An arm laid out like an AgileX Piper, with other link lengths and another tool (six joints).
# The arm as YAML. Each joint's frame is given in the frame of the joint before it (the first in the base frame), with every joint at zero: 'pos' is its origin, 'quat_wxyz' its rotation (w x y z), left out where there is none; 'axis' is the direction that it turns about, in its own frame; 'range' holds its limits. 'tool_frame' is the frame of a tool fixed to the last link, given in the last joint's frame.
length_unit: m
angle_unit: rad
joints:
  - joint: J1
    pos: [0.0, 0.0, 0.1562]
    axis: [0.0, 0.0, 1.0]
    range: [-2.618, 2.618]
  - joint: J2
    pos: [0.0, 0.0, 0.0]
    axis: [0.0, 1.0, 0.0]
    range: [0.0, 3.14]
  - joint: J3
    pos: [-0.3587, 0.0, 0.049]
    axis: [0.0, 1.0, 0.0]
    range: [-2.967, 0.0]
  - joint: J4
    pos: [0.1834, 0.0, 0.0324]
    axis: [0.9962, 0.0, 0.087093]
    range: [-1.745, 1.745]
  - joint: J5
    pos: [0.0, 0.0, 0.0]
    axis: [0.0, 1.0, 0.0]
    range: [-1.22, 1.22]
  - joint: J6
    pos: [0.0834, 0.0, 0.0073]
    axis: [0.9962, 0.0, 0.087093]
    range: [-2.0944, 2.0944]
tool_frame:
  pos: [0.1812, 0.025, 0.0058]
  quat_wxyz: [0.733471, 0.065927, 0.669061, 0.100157]
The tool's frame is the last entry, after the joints.
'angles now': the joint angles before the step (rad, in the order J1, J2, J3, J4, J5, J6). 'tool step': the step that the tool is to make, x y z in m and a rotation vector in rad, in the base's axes. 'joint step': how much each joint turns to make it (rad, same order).
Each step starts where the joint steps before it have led.
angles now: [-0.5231, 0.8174, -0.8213, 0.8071, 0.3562, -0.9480]
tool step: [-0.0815, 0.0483, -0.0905, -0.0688, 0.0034, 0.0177]
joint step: [-0.0003, -0.3765, 0.3490, -0.0073, 0.0148, -0.0553]
